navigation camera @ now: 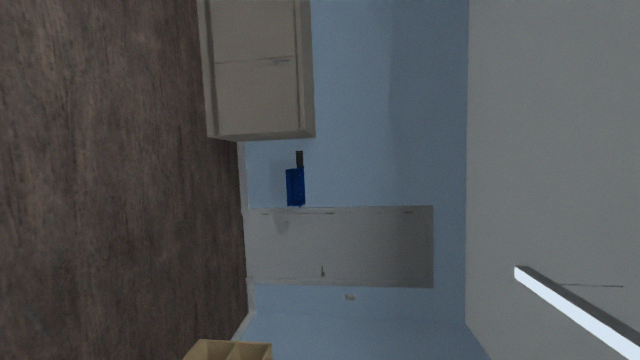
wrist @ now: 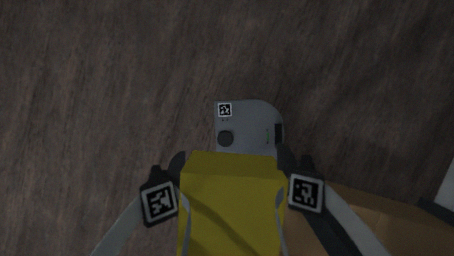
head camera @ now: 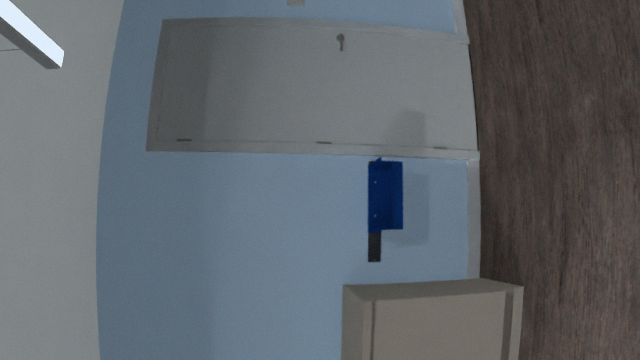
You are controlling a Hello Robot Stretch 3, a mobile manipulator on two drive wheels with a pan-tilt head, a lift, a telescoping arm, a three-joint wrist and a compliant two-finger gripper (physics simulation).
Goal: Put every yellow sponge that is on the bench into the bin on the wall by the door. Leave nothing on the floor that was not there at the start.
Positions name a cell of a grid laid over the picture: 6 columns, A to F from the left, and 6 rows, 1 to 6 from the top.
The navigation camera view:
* blue wall bin: C4
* door: D5
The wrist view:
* my gripper: D4
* yellow sponge: D5
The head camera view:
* blue wall bin: D3
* door: C2
